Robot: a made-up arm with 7 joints. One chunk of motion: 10 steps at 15 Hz.
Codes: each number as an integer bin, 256 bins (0 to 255) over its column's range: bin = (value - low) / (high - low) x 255, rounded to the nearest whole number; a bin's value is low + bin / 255 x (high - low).
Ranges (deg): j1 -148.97..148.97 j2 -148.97..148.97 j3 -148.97..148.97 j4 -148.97..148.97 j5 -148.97..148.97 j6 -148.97..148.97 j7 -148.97..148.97
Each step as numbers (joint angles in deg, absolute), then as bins.
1 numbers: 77.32 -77.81 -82.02 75.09 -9.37 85.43 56.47
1 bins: 194 61 57 192 119 201 176
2 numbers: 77.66 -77.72 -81.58 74.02 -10.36 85.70 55.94
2 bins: 194 61 58 191 119 201 175
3 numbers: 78.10 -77.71 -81.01 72.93 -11.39 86.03 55.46
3 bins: 194 61 58 190 118 201 175
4 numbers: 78.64 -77.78 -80.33 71.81 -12.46 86.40 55.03
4 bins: 195 61 59 189 117 201 175
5 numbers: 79.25 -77.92 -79.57 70.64 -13.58 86.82 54.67
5 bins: 195 61 59 188 116 202 174
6 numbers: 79.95 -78.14 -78.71 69.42 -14.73 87.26 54.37
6 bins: 196 61 60 187 115 202 174
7 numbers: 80.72 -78.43 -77.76 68.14 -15.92 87.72 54.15
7 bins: 197 60 61 186 114 203 174
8 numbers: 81.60 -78.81 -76.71 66.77 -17.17 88.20 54.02
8 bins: 197 60 62 185 113 203 174
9 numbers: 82.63 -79.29 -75.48 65.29 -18.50 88.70 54.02
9 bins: 198 60 63 183 112 203 174
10 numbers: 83.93 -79.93 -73.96 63.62 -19.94 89.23 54.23
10 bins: 199 59 64 182 110 204 174
